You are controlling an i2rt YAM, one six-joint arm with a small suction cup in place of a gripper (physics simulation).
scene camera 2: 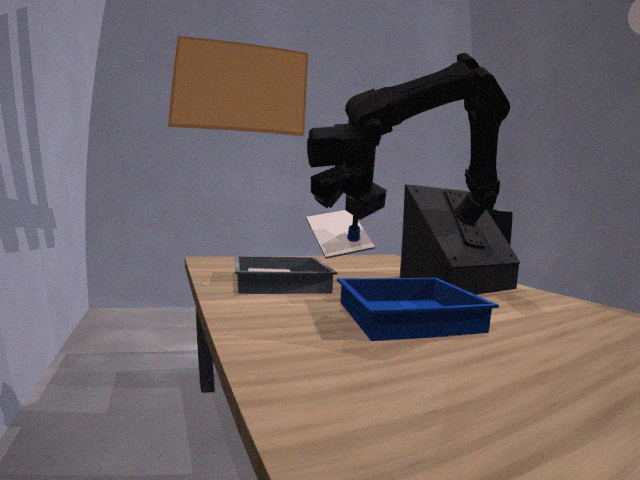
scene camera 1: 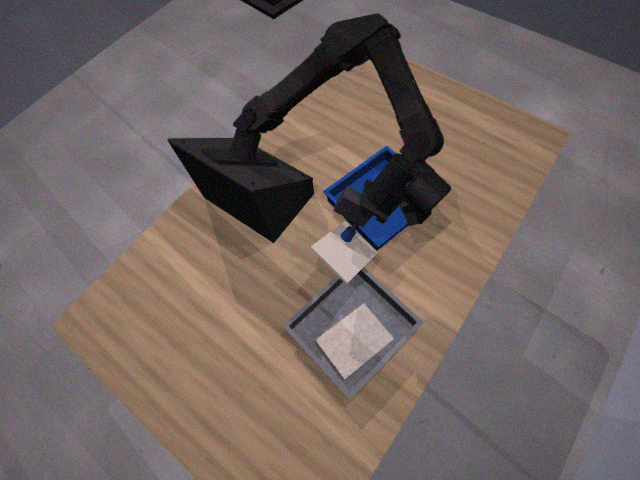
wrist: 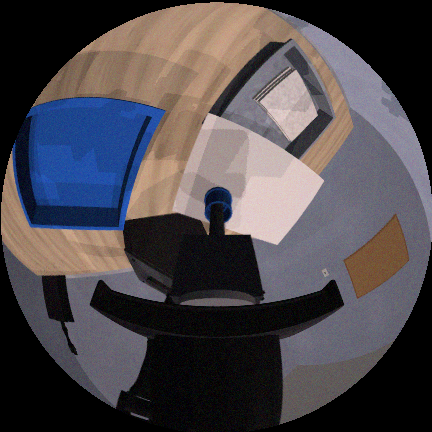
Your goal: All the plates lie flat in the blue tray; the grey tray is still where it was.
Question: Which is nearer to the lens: the grey tray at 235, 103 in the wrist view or the blue tray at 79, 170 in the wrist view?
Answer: The grey tray.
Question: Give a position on a grey tray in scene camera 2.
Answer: At 308, 275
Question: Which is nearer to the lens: the grey tray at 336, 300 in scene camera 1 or the blue tray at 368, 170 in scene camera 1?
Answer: The grey tray.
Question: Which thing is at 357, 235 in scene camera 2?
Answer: My suction cup.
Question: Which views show the blue tray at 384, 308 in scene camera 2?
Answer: Scene camera 2, scene camera 1 and the wrist view: all of them.
